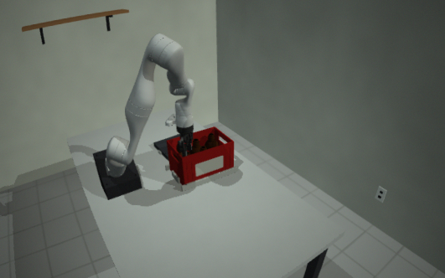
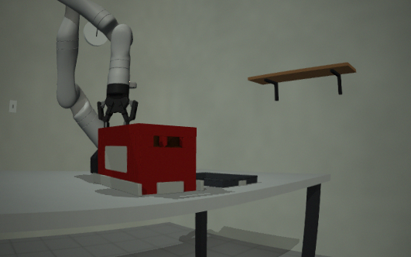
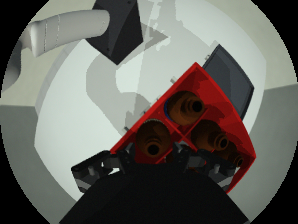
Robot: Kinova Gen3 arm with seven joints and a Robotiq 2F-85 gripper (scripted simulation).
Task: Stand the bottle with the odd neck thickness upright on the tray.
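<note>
Now: the red crate 90 mm ahead of my hand, 50 mm to the left of it and 90 mm below it. The rest, counted from my hand: dark tray 80 mm ahead, 330 mm to the left, 160 mm below.
</note>
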